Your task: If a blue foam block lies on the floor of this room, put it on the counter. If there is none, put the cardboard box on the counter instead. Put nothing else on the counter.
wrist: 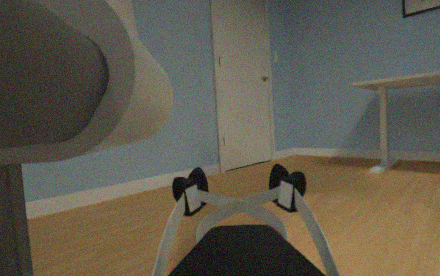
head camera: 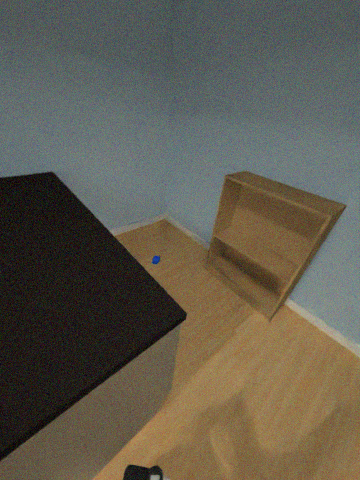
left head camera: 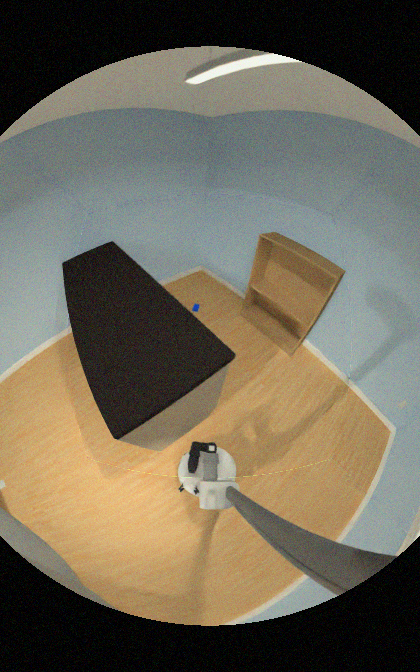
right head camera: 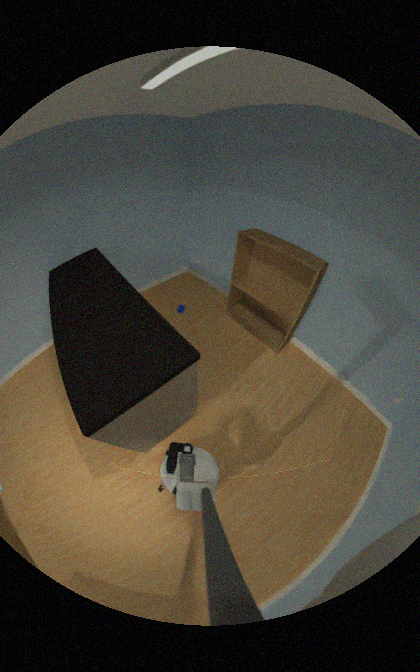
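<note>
A small blue block (head camera: 156, 260) (left head camera: 195, 307) (right head camera: 181, 309) lies on the floor near the room's corner, between the counter and the bookshelf. The counter (head camera: 75, 280) (left head camera: 145, 340) (right head camera: 115, 345) has a black top and beige sides and stands to the left; no object shows on its top. My gripper (wrist: 238, 181) is open and empty in the wrist view, its two black fingertips wide apart. In the two side head views it is folded in close over my base, away from the block. The cardboard box does not show in these views.
An empty wooden bookshelf (head camera: 322, 240) (left head camera: 321, 310) (right head camera: 306, 305) stands against the wall, right of the block. A strip of floor runs between it and the counter's corner. In the wrist view are a white door (wrist: 242, 85) and a table (wrist: 384, 125).
</note>
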